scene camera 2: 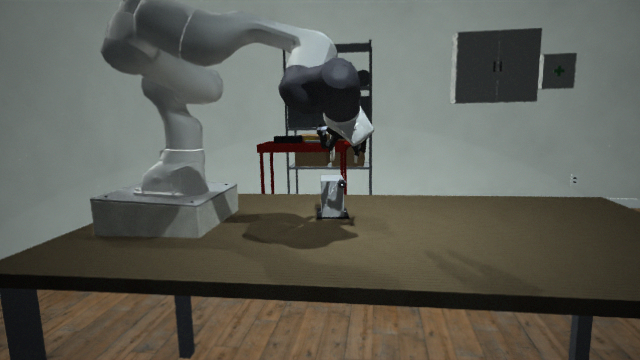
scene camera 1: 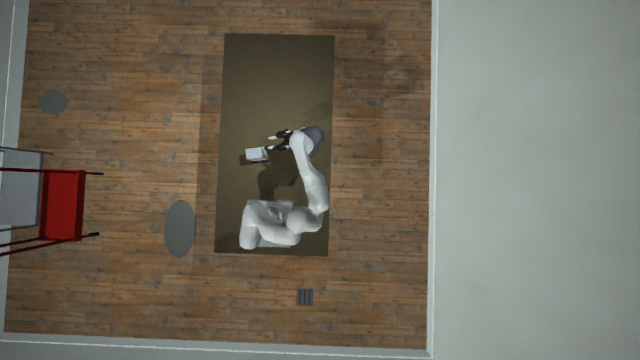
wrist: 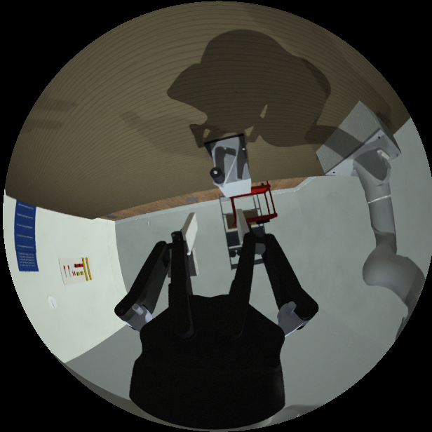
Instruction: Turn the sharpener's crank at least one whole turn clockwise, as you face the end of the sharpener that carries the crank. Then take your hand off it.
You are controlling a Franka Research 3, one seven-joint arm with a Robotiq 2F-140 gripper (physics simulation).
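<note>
The pencil sharpener (scene camera 1: 256,153) (scene camera 2: 325,196) (wrist: 237,188) is a light grey upright block on a thin dark base, standing on the brown table (scene camera 1: 277,70) (scene camera 2: 475,225) (wrist: 100,150). Its crank's dark round knob (scene camera 2: 342,183) (wrist: 216,174) sits near the top right of the end face in the second scene view, and at the face's left in the wrist view. The crank arm is hard to make out against shadow. My gripper (scene camera 1: 271,142) (scene camera 2: 344,157) (wrist: 215,218) is partly open and empty. Its pale fingertips are above the sharpener in the second scene view, apart from the knob.
The arm's base block (scene camera 1: 267,246) (scene camera 2: 150,220) (wrist: 345,140) stands on the table, to the sharpener's left in the second scene view. A red cart (scene camera 1: 62,205) (scene camera 2: 300,147) and a metal shelf rack (scene camera 2: 371,100) stand beyond the table.
</note>
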